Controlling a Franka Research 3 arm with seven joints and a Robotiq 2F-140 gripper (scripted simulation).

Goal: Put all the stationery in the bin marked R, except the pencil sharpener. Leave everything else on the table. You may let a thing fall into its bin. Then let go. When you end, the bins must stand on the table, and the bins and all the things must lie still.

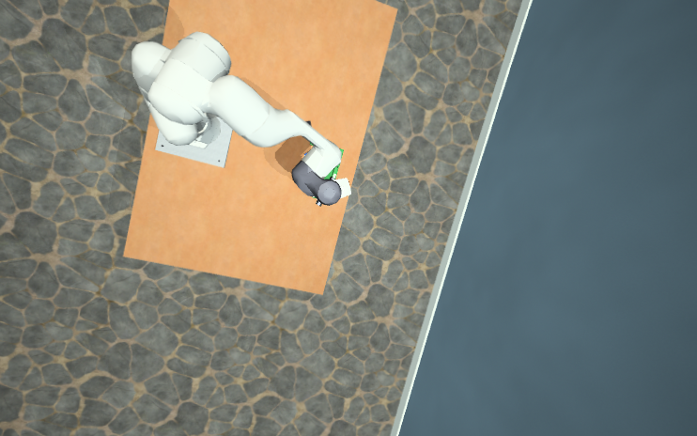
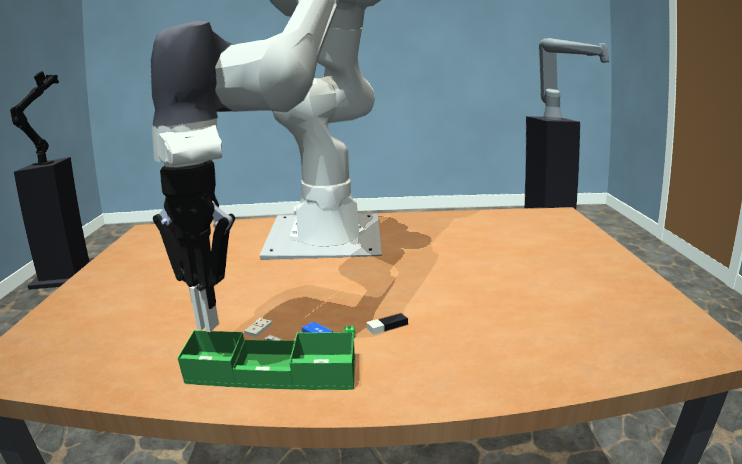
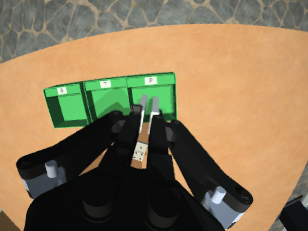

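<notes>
My gripper is now 20 mm short of the green bin row, 80 mm to the right of it and 90 mm above it. Also, from my hand: white domino 130 mm behind, 70 mm to the left, 110 mm below; blue flat item 80 mm behind, 160 mm to the left, 100 mm below; white piece 60 mm behind, 90 mm to the left, 100 mm below.
</notes>
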